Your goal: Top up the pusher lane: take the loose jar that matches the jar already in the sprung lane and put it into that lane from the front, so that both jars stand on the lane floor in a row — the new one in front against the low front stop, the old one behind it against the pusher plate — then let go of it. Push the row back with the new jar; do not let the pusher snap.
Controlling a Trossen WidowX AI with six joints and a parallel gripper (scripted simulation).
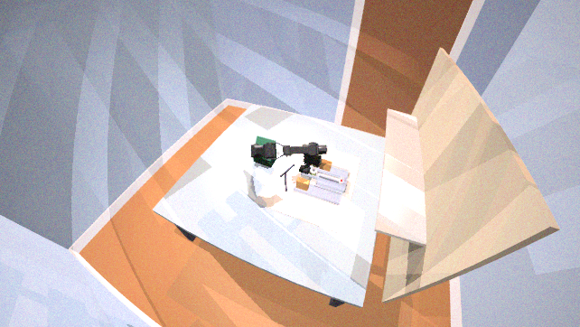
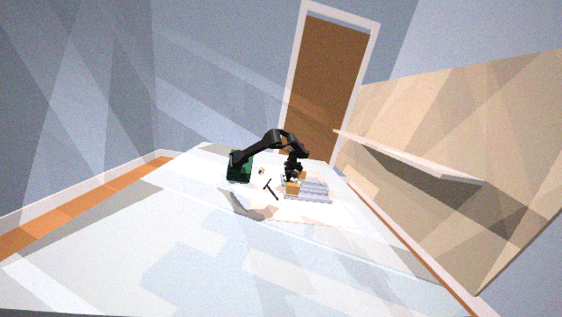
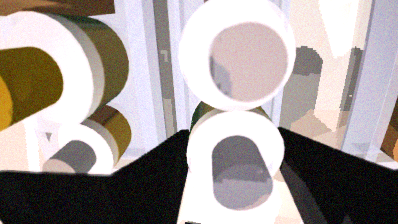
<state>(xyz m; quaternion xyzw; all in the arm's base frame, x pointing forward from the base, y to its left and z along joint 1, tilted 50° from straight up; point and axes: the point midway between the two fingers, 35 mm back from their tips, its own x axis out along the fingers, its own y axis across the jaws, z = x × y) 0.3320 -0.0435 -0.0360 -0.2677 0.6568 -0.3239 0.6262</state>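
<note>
Now: gripper tip 80 mm to the right of the grey-lidded jar and 10 mm below it. Also, from my gripper tip: lane rack: 150 mm ahead, 30 mm to the right, 10 mm below.
</note>
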